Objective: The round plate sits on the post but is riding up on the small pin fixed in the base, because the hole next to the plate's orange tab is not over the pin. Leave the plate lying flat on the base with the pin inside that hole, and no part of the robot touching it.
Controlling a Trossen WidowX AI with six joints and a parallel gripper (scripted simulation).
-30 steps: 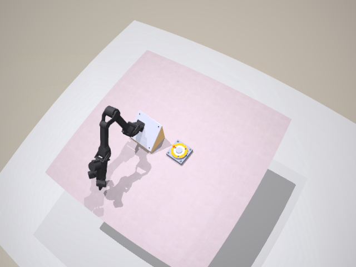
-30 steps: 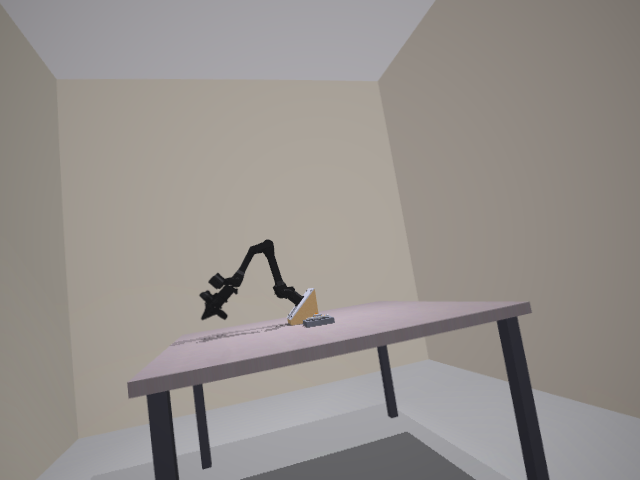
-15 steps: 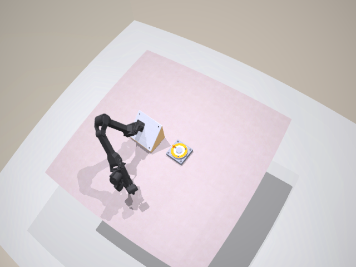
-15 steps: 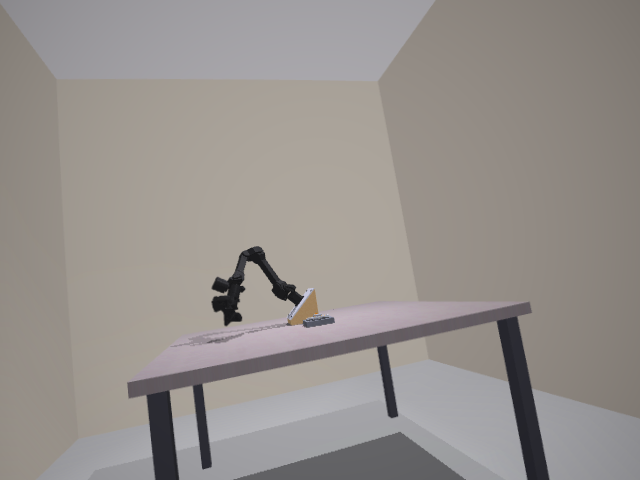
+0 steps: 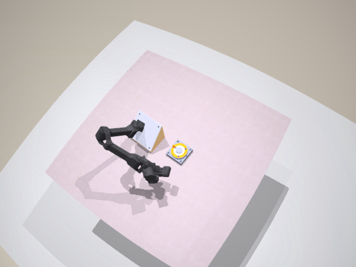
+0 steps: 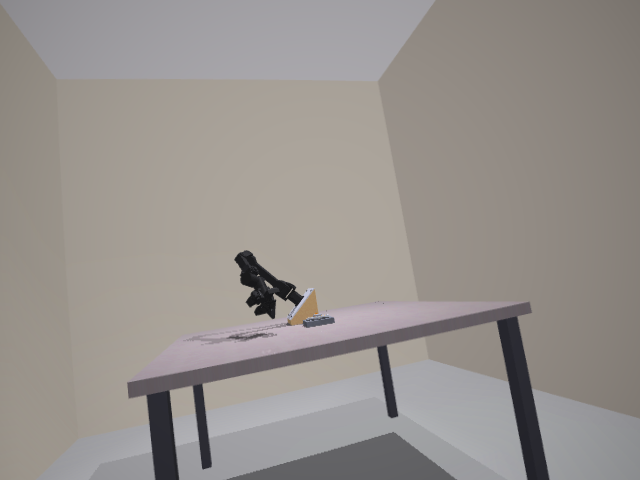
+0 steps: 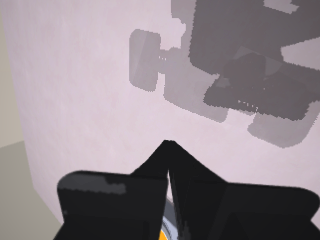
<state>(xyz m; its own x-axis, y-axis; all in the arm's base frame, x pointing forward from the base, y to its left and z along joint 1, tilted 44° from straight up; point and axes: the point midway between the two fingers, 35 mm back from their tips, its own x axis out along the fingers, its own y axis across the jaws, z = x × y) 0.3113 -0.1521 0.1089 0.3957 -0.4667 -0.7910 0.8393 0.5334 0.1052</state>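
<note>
My gripper tip is 60 mm past the round plate, 200 mm to the right of it and 20 mm above it. The rest, counted from my gripper tip: grey square base: 40 mm behind, 200 mm to the left, 40 mm below.
</note>
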